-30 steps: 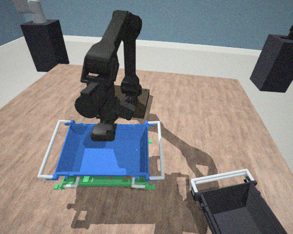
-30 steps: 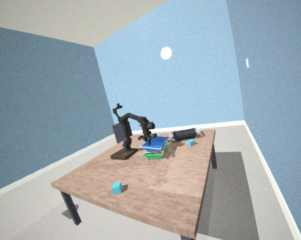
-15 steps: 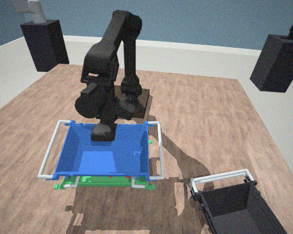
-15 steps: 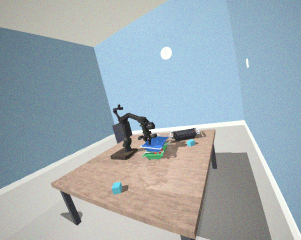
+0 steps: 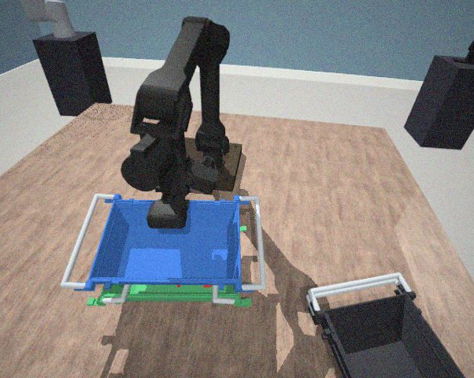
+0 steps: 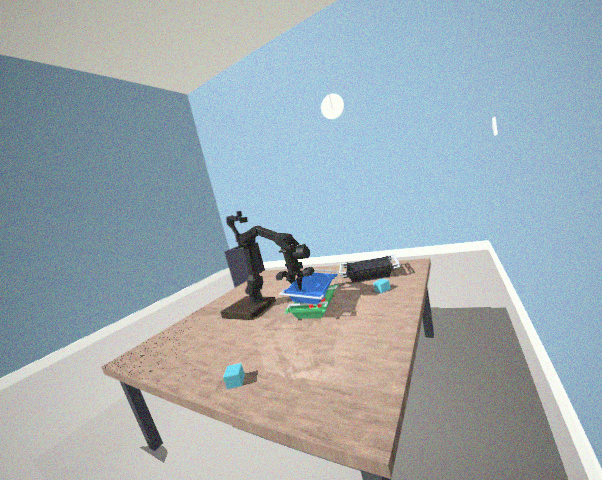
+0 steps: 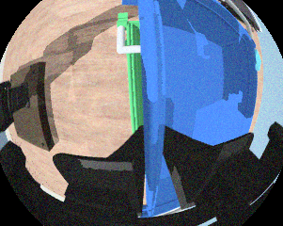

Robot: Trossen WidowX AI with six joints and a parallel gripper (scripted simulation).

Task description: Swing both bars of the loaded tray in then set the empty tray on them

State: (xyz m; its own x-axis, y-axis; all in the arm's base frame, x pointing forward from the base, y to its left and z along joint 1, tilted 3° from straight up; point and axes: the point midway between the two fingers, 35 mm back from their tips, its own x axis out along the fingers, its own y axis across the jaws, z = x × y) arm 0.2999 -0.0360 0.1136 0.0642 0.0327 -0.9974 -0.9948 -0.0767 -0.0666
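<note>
Right now the blue tray is 70 mm ahead of my gripper tip, 10 mm to the left of it and 20 mm above it.
</note>
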